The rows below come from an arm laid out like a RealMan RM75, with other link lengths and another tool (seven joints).
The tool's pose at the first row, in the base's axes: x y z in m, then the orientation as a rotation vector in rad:
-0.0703 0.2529 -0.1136 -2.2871 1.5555 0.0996
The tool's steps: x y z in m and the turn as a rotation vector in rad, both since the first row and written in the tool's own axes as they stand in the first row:
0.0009 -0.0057 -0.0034 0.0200 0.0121 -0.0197
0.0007 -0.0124 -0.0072 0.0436 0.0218 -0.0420
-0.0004 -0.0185 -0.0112 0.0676 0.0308 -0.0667
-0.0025 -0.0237 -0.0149 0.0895 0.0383 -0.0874
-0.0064 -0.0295 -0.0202 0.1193 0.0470 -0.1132
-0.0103 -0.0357 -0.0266 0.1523 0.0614 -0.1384
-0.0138 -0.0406 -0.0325 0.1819 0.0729 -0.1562
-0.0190 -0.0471 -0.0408 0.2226 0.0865 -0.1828
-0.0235 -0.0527 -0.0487 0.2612 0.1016 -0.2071
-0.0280 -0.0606 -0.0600 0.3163 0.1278 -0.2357
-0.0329 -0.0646 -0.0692 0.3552 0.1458 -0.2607
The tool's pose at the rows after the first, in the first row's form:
-0.0653 0.2528 -0.1092 -2.2912 1.5327 0.0649
-0.0598 0.2538 -0.1038 -2.2929 1.5045 0.0295
-0.0553 0.2554 -0.0982 -2.2952 1.4729 -0.0057
-0.0519 0.2576 -0.0929 -2.2952 1.4457 -0.0363
-0.0489 0.2611 -0.0854 -2.2923 1.4107 -0.0752
-0.0457 0.2644 -0.0768 -2.2876 1.3778 -0.1224
-0.0435 0.2670 -0.0691 -2.2790 1.3532 -0.1614
-0.0408 0.2709 -0.0584 -2.2669 1.3156 -0.2125
-0.0387 0.2740 -0.0484 -2.2546 1.2817 -0.2625
-0.0349 0.2766 -0.0346 -2.2332 1.2417 -0.3364
-0.0345 0.2791 -0.0237 -2.2196 1.2073 -0.3883

